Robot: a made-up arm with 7 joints. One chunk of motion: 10 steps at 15 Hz.
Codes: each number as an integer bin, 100 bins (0 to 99) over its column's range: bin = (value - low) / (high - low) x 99, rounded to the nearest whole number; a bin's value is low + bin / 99 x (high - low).
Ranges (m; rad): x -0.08..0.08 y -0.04..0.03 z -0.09..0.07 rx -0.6..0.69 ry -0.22..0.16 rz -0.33..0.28
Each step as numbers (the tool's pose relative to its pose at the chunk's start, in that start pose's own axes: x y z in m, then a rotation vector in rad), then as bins.
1 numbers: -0.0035 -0.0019 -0.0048 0.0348 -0.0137 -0.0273
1 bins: 47 54 53 49 54 49
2 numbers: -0.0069 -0.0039 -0.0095 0.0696 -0.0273 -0.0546
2 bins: 45 51 50 51 50 45
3 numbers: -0.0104 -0.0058 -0.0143 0.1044 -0.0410 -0.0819
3 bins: 43 48 47 54 47 40
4 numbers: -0.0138 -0.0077 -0.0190 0.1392 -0.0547 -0.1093
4 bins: 41 46 44 57 43 36
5 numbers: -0.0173 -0.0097 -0.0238 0.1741 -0.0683 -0.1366
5 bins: 39 43 41 59 40 31
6 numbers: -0.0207 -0.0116 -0.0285 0.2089 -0.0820 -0.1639
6 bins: 37 40 38 62 36 27
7 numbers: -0.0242 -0.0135 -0.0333 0.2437 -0.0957 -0.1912
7 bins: 35 37 35 65 32 23
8 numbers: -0.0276 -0.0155 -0.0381 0.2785 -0.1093 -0.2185
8 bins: 32 35 32 67 29 18
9 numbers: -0.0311 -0.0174 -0.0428 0.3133 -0.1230 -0.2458
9 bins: 30 32 29 70 25 14
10 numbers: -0.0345 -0.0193 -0.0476 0.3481 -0.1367 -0.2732
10 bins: 28 29 26 73 22 9
